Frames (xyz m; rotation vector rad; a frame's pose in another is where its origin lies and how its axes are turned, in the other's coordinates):
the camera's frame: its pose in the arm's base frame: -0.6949 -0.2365 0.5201 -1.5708 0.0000 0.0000
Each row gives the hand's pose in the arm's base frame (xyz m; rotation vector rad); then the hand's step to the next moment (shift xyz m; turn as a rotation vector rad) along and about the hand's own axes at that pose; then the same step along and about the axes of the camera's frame.
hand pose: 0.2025 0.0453 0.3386 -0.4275 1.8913 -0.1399
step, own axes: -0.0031 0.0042 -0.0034 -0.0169 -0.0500 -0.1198
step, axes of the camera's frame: -0.0032 -0.0027 0.0046 -0.0948 -0.0728 -0.0534
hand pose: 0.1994 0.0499 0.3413 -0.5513 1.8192 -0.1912
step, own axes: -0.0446 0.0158 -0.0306 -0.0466 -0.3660 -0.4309
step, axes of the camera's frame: -0.0230 -0.0418 0.0299 -0.2936 -0.3239 -0.3615
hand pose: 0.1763 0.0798 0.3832 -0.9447 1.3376 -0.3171
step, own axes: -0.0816 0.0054 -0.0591 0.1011 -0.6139 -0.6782
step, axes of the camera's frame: -0.0766 -0.0549 0.0360 -0.4059 -0.4189 -0.7119
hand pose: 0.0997 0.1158 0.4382 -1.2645 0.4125 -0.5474
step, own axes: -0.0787 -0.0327 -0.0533 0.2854 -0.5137 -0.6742
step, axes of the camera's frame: -0.0990 -0.0174 -0.0011 -0.2397 -0.3243 -0.7983
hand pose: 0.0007 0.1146 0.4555 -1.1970 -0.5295 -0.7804
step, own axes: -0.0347 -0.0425 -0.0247 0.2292 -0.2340 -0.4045
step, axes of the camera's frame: -0.0557 0.0065 -0.0217 -0.0497 -0.1913 -0.4815
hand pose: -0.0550 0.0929 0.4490 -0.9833 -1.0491 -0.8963
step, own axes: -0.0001 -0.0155 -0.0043 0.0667 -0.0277 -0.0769
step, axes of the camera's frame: -0.0133 -0.0023 -0.0088 0.0120 -0.0551 -0.0892
